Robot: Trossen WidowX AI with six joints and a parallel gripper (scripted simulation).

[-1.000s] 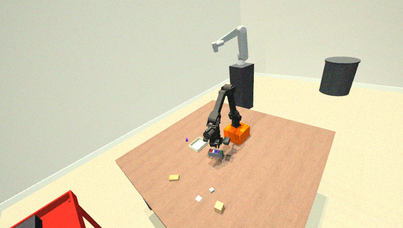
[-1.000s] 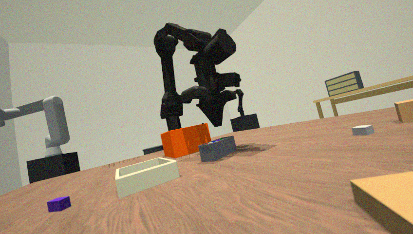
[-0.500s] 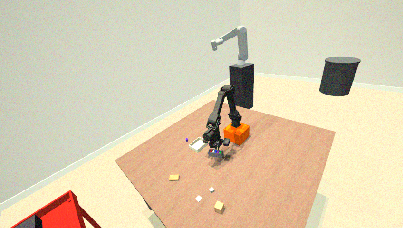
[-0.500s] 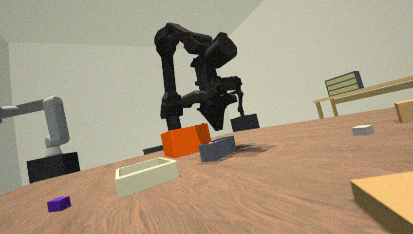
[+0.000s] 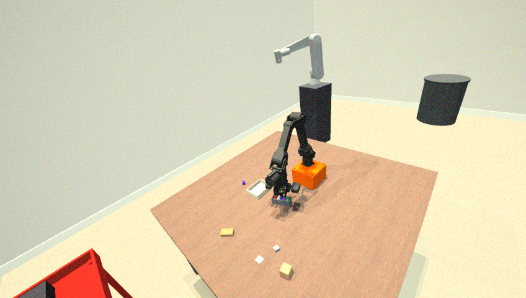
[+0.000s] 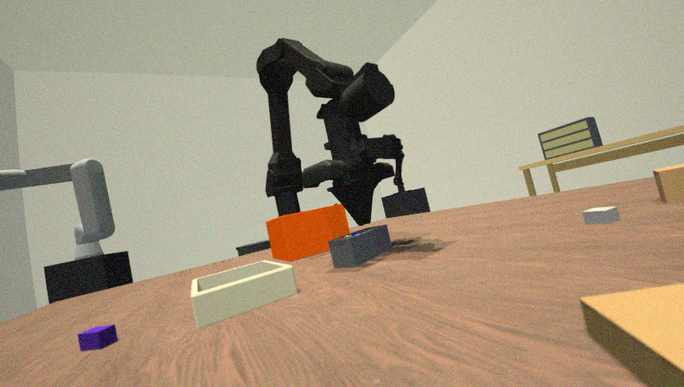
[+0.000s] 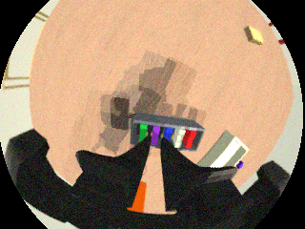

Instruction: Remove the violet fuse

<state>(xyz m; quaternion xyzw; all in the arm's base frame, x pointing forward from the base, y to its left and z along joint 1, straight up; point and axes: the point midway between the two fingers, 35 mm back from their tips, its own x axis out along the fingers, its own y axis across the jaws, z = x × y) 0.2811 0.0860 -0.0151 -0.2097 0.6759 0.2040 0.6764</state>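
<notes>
Now: the cream tray 20 cm to the right of my gripper tip, 5 cm below it and 5 cm ahead of it.
</notes>
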